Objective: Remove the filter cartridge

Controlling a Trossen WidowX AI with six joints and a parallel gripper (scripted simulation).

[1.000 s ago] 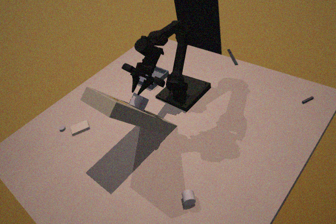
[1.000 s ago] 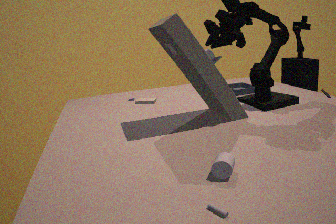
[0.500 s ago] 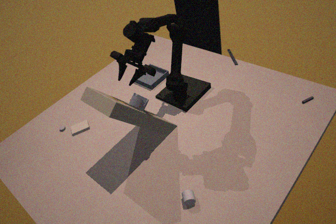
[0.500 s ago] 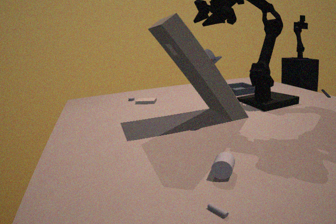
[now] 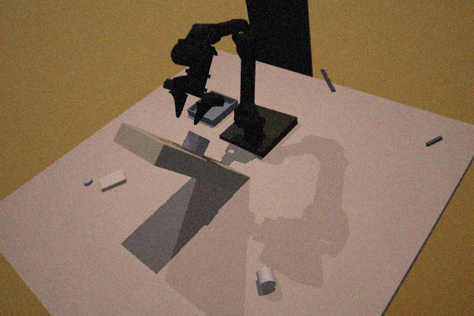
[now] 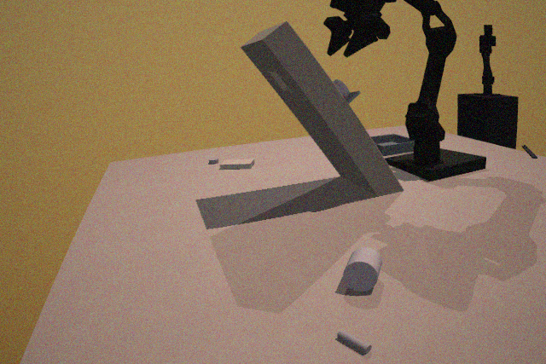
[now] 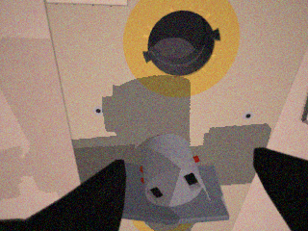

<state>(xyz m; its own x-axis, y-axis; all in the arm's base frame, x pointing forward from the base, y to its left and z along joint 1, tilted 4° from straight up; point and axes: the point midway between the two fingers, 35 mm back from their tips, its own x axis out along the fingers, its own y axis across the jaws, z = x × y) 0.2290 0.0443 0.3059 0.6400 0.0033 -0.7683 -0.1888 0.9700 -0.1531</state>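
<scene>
Now: the white round filter cartridge 80 mm below my gripper tip. Also, from my gripper tip: pale block (200 mm ahead, 320 mm to the right, 290 mm below); small blue-grey plate (120 mm below); blue-grey square tray (300 mm behind, 310 mm to the right, 290 mm below).
</scene>
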